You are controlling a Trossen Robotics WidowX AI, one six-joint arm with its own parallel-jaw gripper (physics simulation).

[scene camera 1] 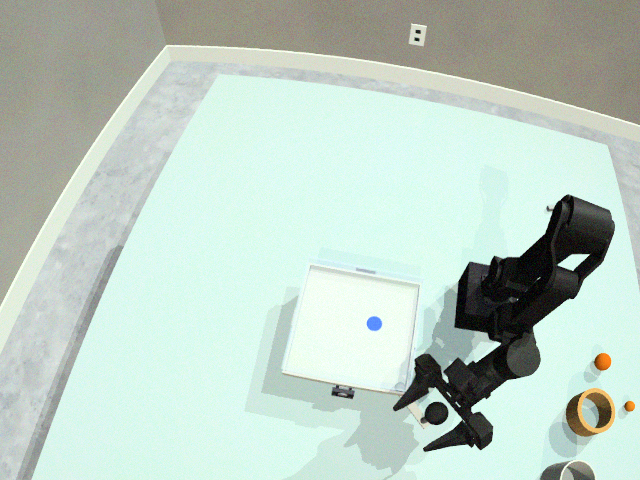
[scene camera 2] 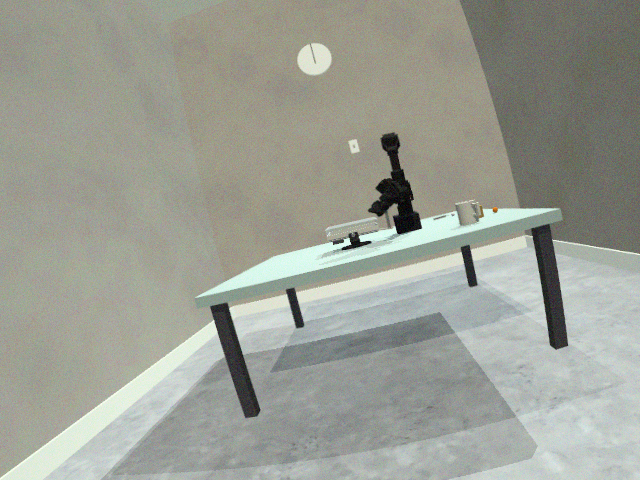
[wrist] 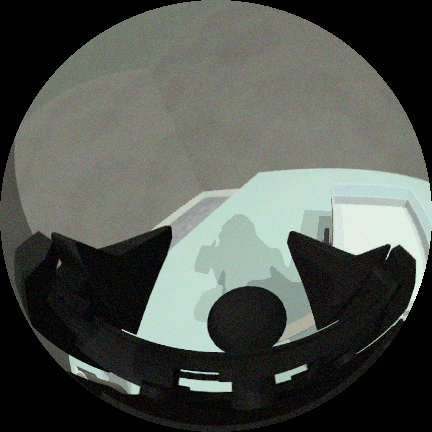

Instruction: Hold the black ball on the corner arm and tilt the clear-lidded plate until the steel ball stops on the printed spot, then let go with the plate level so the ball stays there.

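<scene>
The clear-lidded square plate (scene camera 1: 325, 320) (scene camera 2: 351, 227) (wrist: 375, 227) has a white floor with a blue printed spot (scene camera 1: 374, 323) right of its middle. A faint grey round shape, perhaps the steel ball (scene camera 1: 399, 384), shows in its near right corner. A pale corner arm (scene camera 1: 416, 414) (wrist: 300, 327) runs out from that corner towards the black ball (scene camera 1: 436, 413) (wrist: 247, 319). My gripper (scene camera 1: 410, 429) (scene camera 2: 373, 210) (wrist: 232, 235) is open. The black ball shows between its spread fingers, near the palm and behind the fingertips. In scene camera 2 the ball cannot be told from the arm.
My arm's base (scene camera 1: 471, 304) (scene camera 2: 407, 222) stands right of the plate. A black stand (scene camera 2: 355, 245) is under the plate. To the right are an orange ring-shaped container (scene camera 1: 573, 414), two orange balls (scene camera 1: 602, 361) (scene camera 1: 629, 406) and a grey mug (scene camera 1: 553, 472) (scene camera 2: 466, 212).
</scene>
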